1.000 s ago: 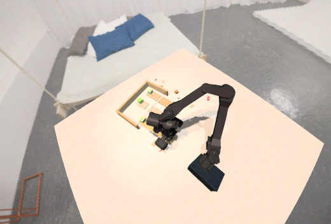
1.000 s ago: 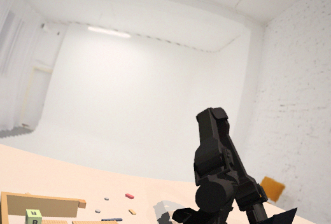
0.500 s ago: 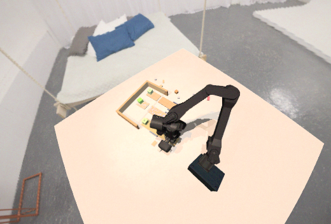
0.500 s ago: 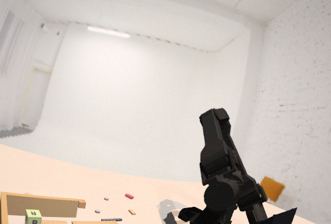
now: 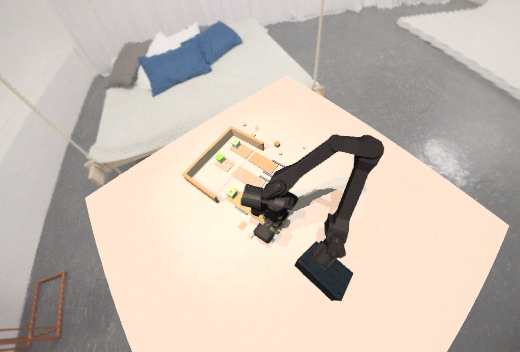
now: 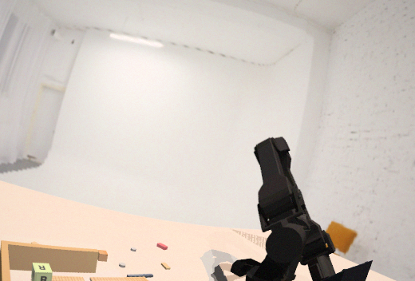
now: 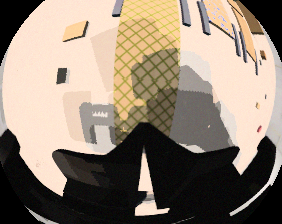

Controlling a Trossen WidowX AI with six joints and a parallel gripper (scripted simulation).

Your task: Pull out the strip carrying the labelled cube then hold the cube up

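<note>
The yellow chequered strip is 10 cm ahead of my gripper tip and 2 cm to the left of it.
</note>
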